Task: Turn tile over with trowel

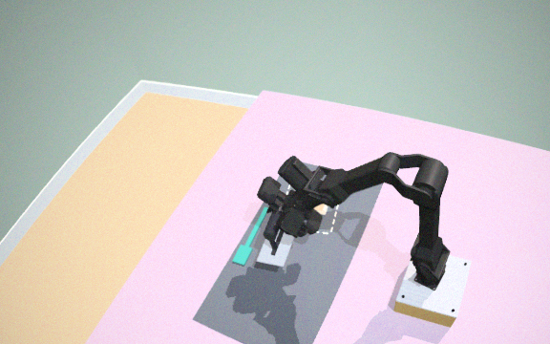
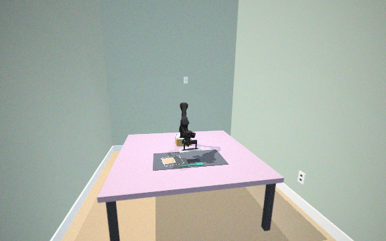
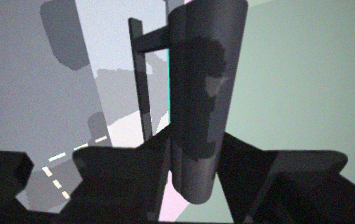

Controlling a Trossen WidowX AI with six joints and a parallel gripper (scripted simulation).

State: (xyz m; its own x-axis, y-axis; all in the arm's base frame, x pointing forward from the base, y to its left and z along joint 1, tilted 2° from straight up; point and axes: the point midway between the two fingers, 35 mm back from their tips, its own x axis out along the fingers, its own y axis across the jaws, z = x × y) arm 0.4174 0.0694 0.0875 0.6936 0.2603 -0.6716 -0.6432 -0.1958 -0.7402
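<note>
Right now the teal trowel is 80 mm ahead of my gripper tip, 50 mm to the left of it and 140 mm below it. The rest, counted from my gripper tip: tile: 10 mm ahead, 180 mm to the right, 140 mm below; grey mat: 50 mm behind, 160 mm below.
</note>
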